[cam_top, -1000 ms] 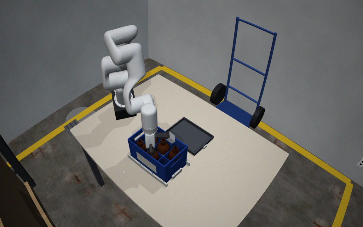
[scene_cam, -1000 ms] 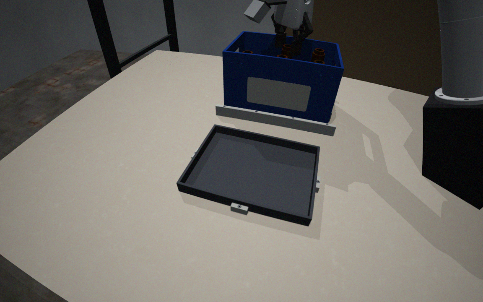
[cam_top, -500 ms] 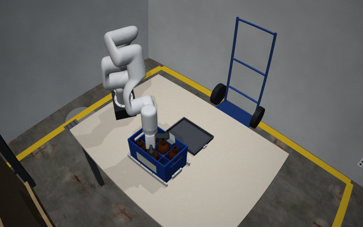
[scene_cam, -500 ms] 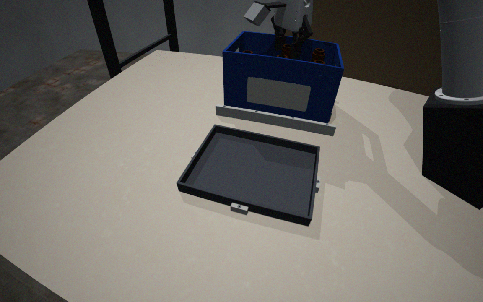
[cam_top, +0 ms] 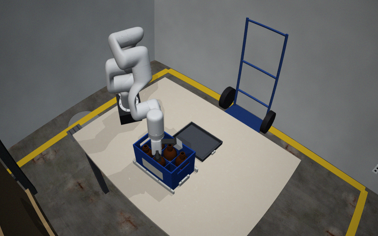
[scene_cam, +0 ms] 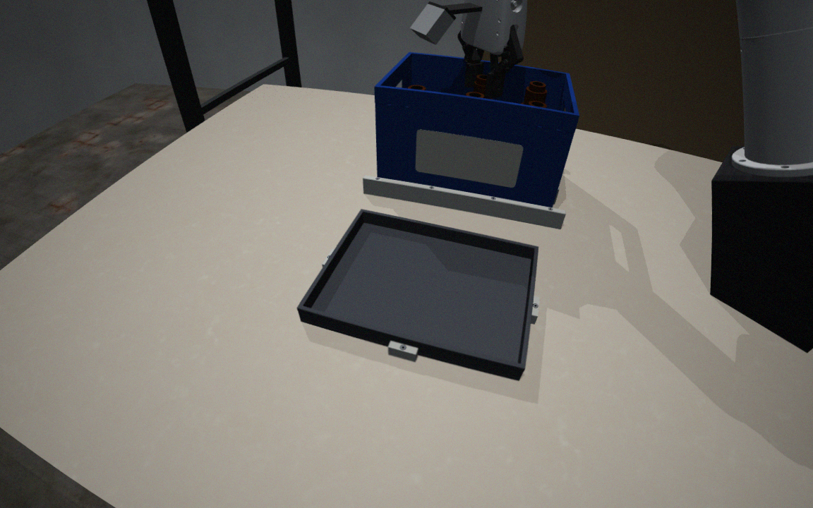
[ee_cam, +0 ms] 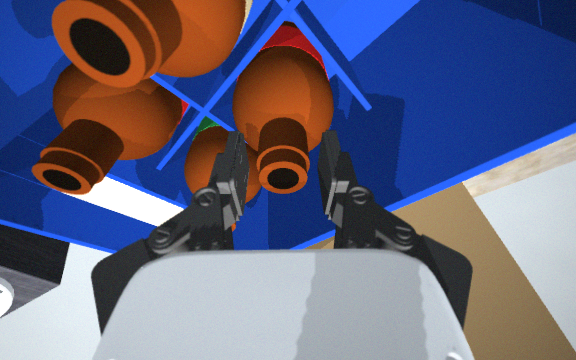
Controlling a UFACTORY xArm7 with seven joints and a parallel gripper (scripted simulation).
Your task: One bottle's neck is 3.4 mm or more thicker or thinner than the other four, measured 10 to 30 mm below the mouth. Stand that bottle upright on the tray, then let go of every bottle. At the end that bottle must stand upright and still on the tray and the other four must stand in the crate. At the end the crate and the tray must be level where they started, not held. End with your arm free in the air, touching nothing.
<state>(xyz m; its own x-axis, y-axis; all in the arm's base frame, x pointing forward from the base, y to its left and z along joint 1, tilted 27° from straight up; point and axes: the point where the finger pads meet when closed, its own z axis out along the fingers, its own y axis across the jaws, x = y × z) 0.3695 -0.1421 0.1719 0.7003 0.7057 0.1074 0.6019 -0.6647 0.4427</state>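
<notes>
Right now my hand is 70 mm above the crate and 40 mm to the right of it. Round my hand: dark grey tray 310 mm to the left, 150 mm below, 40 mm ahead; glass bottle 80 mm behind, 70 mm below.
</notes>
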